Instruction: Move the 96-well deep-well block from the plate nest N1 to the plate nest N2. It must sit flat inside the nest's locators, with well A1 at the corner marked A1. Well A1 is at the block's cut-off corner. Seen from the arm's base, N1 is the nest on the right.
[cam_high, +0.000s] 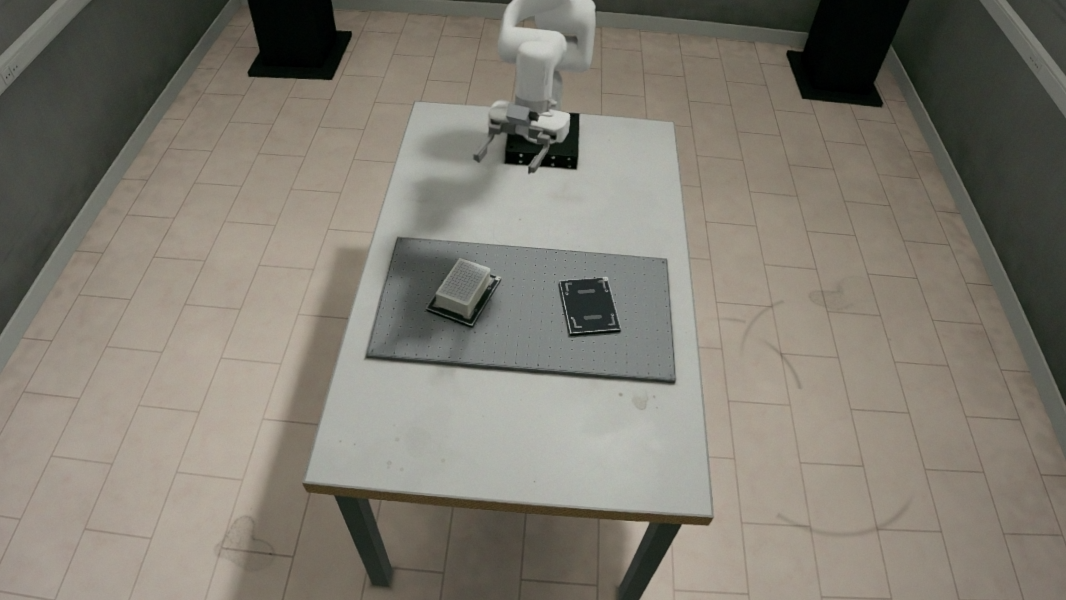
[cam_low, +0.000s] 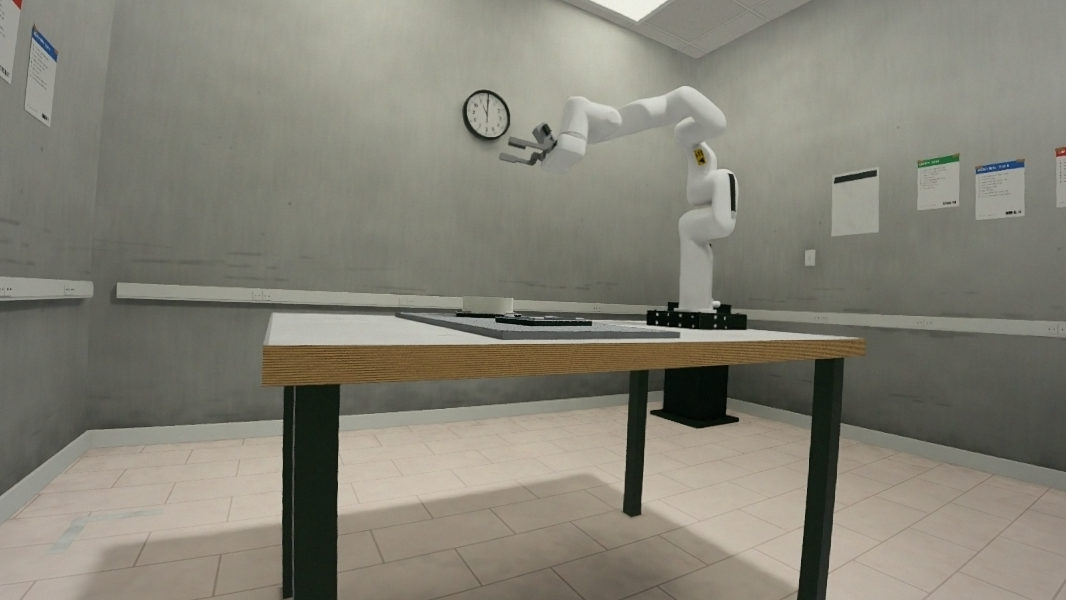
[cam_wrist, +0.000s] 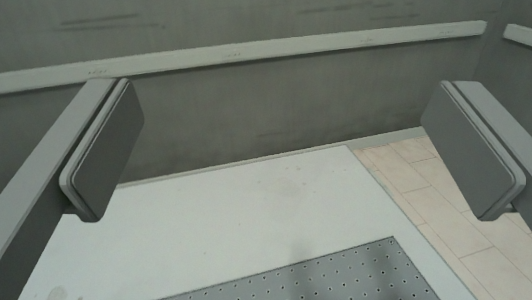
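My hand is 390 mm above the white 96-well deep-well block, 100 mm to the left of it and 10 mm short of it. Round my hand: grey perforated baseplate (430 mm below, 60 mm to the left, 20 mm ahead).
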